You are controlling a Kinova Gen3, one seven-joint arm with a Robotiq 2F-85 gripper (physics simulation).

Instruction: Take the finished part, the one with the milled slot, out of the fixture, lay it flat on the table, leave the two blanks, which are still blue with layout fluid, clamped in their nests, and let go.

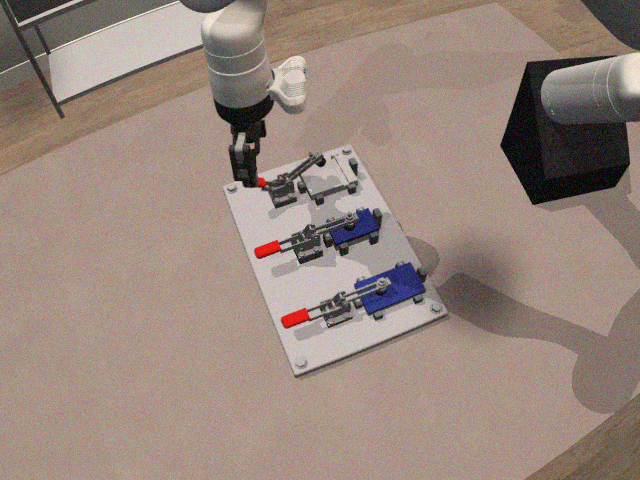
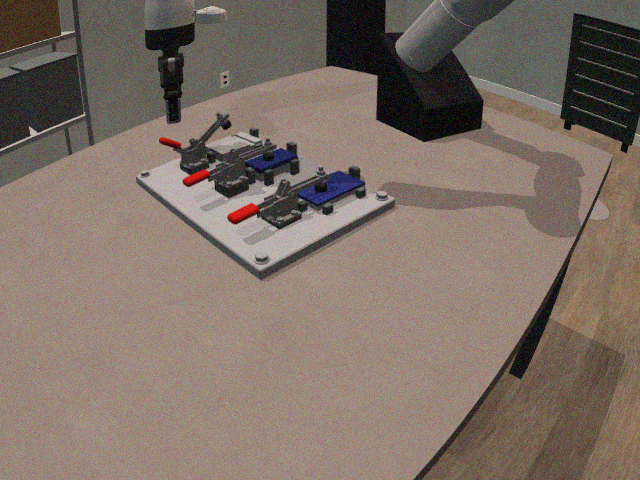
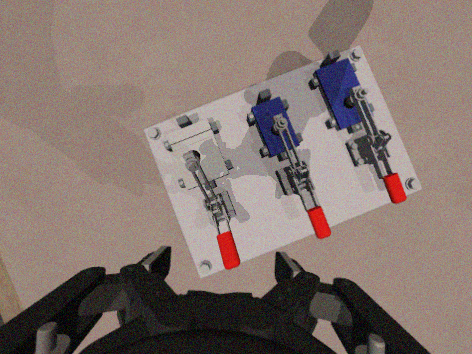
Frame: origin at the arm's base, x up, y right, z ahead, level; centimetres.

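Seen in the pictures: gripper, between the fingertips: (image 1: 255, 159) (image 2: 172, 112) (image 3: 223, 260); arm's base, origin of its link: (image 1: 563, 97) (image 2: 414, 54).
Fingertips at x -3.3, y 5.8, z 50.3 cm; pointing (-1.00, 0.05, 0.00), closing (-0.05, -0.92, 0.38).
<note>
Offsets run from my fingertips to a thing's top centre.
The finished part {dx -8.9, dy +0.7, dz -11.1 cm} (image 1: 329, 184) (image 2: 242, 137) (image 3: 212, 159), pale grey with a narrow slot line, lies in the end nest of the white fixture plate {dx -11.0, dy -10.5, dz -6.8 cm} (image 1: 310, 283) (image 2: 165, 180) (image 3: 255, 210). Its toggle clamp arm (image 1: 303, 167) (image 2: 209, 132) (image 3: 202, 183) is swung up off it. One blue blank {dx -8.4, dy -10.3, dz -11.1 cm} (image 1: 368, 227) (image 2: 281, 159) (image 3: 267, 112) is clamped in the middle nest, the other blue blank {dx -9.4, dy -21.2, dz -12.6 cm} (image 1: 405, 289) (image 2: 341, 184) (image 3: 337, 82) in the far-side nest. My gripper (image 1: 245, 183) (image 2: 173, 119) (image 3: 223, 260) is open and empty, above the raised clamp's red handle {dx -3.7, dy +0.2, dz -0.7 cm} (image 1: 261, 182) (image 2: 170, 142) (image 3: 228, 250).
The two closed clamps have red handles {dx -6.3, dy -10.9, dz +1.8 cm} (image 1: 267, 249) {dx -7.3, dy -21.9, dz +1.3 cm} (image 1: 295, 317) pointing the same way as the first. Small dark posts surround each nest. The black robot base (image 1: 578, 155) (image 2: 429, 103) stands on the table beyond the fixture. A shelf unit (image 2: 82, 77) stands behind the table.
</note>
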